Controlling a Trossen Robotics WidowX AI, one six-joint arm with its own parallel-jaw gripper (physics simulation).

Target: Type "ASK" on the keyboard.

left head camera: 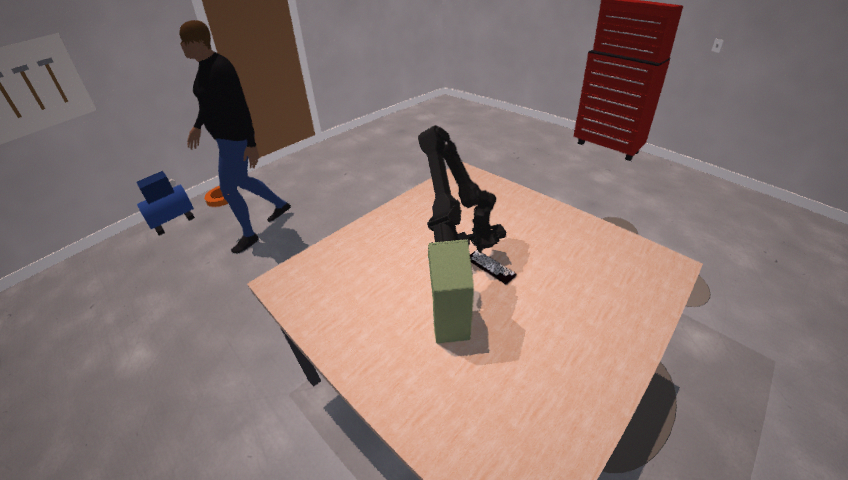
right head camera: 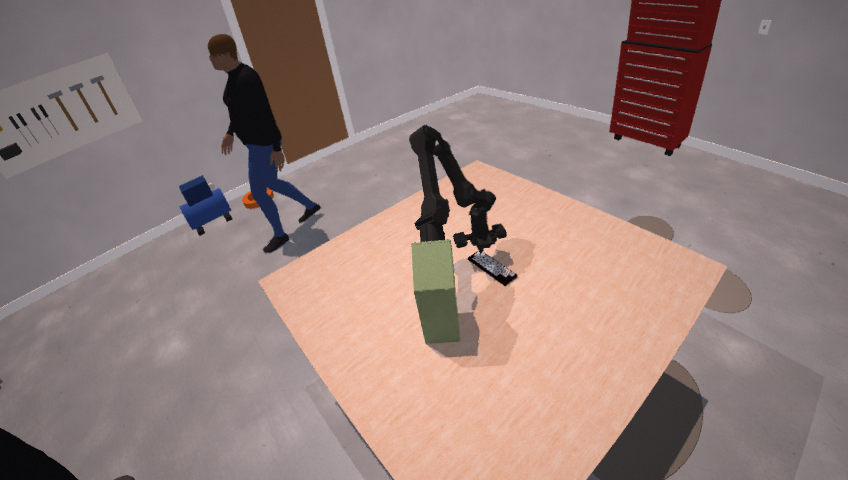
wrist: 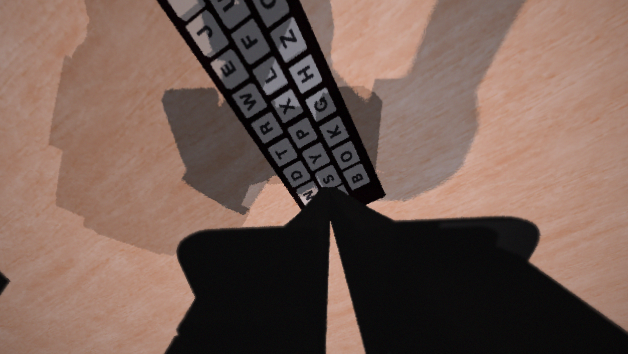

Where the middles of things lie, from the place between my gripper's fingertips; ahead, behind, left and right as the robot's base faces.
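Labels:
Position of the black keyboard (right head camera: 486,263) relative to my hand: 2 cm ahead of it, 6 cm to the right of it, 3 cm below it.

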